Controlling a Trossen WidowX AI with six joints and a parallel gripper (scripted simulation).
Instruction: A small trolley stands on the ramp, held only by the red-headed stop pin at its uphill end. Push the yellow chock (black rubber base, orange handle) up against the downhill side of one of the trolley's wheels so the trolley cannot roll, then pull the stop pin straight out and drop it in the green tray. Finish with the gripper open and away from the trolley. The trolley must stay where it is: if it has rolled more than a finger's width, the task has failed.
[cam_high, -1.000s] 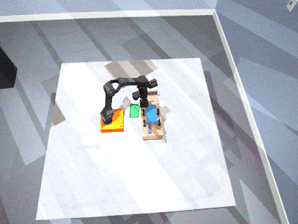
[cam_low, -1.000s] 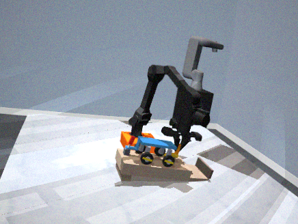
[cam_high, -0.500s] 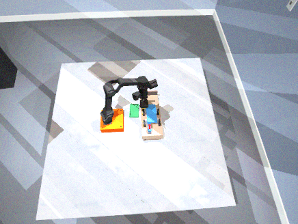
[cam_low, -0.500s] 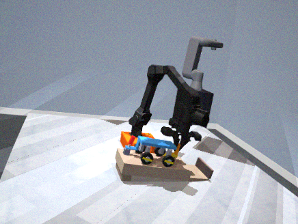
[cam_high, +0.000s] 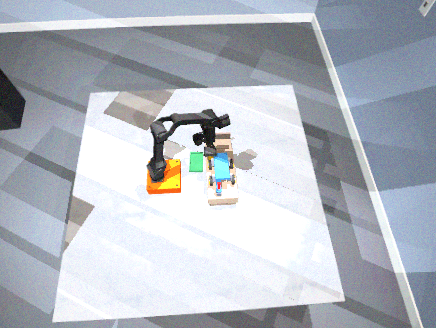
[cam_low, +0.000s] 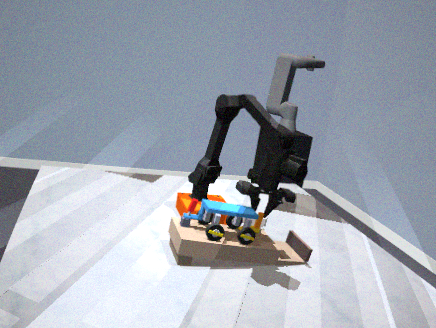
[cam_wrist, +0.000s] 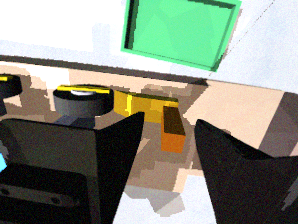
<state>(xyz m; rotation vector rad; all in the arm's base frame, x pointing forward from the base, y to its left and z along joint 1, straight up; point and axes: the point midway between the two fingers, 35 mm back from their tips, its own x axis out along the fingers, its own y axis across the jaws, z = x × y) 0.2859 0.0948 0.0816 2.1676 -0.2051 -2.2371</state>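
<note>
My gripper tip is 30 mm above the yellow chock, 20 mm to the left of it and 10 mm short of it. The rest, counted from my gripper tip: blue trolley: 130 mm to the right, 40 mm ahead; then tan ramp: 120 mm to the right, 60 mm below, 50 mm ahead; then green tray: 110 mm below, 70 mm behind.
</note>
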